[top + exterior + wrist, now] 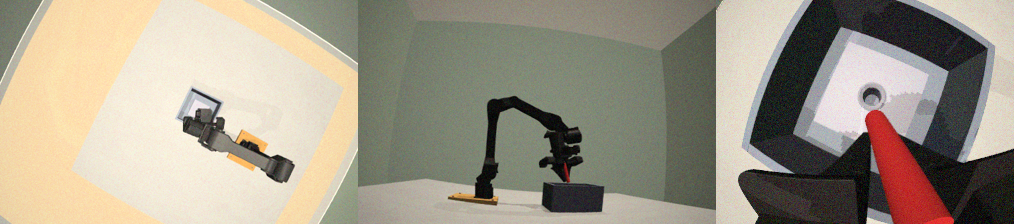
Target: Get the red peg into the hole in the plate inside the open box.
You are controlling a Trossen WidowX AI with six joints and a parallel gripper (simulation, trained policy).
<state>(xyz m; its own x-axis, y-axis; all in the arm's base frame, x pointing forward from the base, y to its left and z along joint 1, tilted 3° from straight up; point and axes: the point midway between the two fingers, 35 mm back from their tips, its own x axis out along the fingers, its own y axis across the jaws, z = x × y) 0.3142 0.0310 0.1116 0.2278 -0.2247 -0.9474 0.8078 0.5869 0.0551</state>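
My gripper tip is now 40 mm below the red peg. Also, from my gripper tip: dark box (20 mm ahead, 30 mm to the right, 80 mm below).
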